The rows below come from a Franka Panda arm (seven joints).
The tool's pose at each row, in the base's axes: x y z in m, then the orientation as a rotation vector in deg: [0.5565, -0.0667, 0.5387, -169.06, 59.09, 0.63]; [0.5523, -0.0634, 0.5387, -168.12, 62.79, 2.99]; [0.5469, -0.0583, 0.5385, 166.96, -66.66, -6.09]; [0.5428, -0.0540, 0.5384, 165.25, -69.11, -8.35]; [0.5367, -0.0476, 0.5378, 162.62, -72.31, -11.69]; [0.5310, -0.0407, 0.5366, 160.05, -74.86, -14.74]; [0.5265, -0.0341, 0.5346, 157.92, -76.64, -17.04]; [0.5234, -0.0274, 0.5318, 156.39, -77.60, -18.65]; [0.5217, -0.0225, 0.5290, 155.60, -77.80, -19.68]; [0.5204, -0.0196, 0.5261, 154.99, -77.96, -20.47]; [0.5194, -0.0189, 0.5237, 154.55, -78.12, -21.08]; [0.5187, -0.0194, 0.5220, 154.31, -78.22, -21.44]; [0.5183, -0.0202, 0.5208, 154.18, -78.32, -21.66]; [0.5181, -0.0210, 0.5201, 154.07, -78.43, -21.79]
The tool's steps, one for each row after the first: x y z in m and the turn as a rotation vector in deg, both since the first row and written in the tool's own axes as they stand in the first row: [-0.0053, 0.0000, 0.0001, -0.86, -1.28, 2.44]; [-0.0127, -0.0006, 0.0004, -2.09, -2.91, 5.03]; [-0.0186, -0.0014, 0.0005, -3.09, -4.09, 6.90]; [-0.0274, -0.0026, 0.0013, -4.70, -5.82, 9.46]; [-0.0361, -0.0044, 0.0026, -6.35, -7.37, 11.66]; [-0.0437, -0.0068, 0.0047, -7.76, -8.52, 13.30]; [-0.0503, -0.0100, 0.0076, -8.86, -9.31, 14.30]; [-0.0546, -0.0128, 0.0105, -9.57, -9.81, 14.65]; [-0.0574, -0.0142, 0.0135, -10.11, -10.20, 14.92]; [-0.0586, -0.0141, 0.0159, -10.48, -10.52, 15.14]; [-0.0588, -0.0132, 0.0176, -10.68, -10.71, 15.27]; [-0.0586, -0.0123, 0.0188, -10.77, -10.84, 15.37]; [-0.0583, -0.0116, 0.0194, -10.83, -10.91, 15.47]
